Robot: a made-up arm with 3 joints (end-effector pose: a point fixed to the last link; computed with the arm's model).
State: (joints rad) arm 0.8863 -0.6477 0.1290
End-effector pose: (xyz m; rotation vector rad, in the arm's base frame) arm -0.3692 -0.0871 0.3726 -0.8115 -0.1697 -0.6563
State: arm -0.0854 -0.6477 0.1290
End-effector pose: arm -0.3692 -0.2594 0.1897 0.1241 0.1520 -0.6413
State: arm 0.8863 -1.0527 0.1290
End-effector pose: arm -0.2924 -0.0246 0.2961 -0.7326 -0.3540 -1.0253
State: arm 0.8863 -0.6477 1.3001
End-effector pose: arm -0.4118 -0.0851 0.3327 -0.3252 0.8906 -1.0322
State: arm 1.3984 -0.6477 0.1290
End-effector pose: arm -0.3692 0.0489 0.3827 -1.3026 -0.3461 -0.6201
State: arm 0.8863 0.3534 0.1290
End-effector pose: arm -0.3564 -0.2757 0.6037 -0.8984 0.2760 0.2733
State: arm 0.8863 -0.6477 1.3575
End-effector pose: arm -0.4142 -0.0835 0.3316 -0.2968 0.9421 -1.0458
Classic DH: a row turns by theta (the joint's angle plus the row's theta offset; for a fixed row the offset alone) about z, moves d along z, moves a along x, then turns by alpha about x. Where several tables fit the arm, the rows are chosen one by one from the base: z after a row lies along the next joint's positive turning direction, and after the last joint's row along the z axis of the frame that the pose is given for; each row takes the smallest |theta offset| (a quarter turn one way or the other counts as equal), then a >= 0, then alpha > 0; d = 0 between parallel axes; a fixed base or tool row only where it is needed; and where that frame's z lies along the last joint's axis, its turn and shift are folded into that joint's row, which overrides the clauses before.
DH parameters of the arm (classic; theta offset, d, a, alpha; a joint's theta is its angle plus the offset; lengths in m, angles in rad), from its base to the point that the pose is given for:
base (fixed): -1.5708 0.118 0 1.5708
joint 1: 0 0.0902 0.3898 -1.5708
joint 2: -1.5708 0.122 0.35 1.5708
joint 3: 0 -0.0587 -0.0479 -1.5708
tool (fixed): 3.1416 -0.0225 0 0

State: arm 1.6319 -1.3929 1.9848
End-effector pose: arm -0.2170 0.0880 0.1291 0.1406 0.4148 -1.5907
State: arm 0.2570 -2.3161 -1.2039
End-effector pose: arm 0.0781 -0.0766 0.3021 -1.5071 -0.8716 -1.9480
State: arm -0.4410 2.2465 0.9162
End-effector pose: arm 0.1674 -0.5883 -0.0819 -0.7467 0.0243 2.0397
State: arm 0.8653 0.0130 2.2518
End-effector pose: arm -0.4870 -0.2188 0.5275 -0.4725 2.0874 -0.9562
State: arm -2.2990 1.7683 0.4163
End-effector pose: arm 0.0292 0.3963 -0.4497 1.2669 -1.6117 1.0855
